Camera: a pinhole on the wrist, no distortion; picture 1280 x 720 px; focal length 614.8 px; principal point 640.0 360.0 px. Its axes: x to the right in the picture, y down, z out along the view. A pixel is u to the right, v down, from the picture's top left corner.
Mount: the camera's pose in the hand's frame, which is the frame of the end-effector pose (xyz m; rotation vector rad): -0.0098 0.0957 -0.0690 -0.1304 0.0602 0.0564
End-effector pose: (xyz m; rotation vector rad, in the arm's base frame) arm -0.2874 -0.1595 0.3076 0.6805 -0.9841 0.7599
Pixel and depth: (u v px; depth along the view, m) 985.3 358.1 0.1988
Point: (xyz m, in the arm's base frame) -0.4079 -0.1556 0.4776
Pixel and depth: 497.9 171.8 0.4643
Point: -0.5190 -0.5021 0.3998
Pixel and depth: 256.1 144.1 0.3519
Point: -0.5089 -0.4489 0.2492
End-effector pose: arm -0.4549 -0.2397 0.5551 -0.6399 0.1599 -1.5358
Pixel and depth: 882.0 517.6 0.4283
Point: -0.0495 -0.3380 0.7512
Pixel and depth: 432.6 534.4 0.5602
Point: 0.0414 0.0354 0.7477
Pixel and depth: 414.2 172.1 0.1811
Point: -0.3465 -0.1510 0.6083
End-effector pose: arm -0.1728 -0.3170 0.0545 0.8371 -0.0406 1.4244
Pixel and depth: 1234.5 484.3 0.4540
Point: -0.1675 -0.1400 0.6525
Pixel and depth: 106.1 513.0 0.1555
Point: -0.2888 -0.4923 0.1209
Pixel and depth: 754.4 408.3 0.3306
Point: -0.1937 -0.4051 0.3507
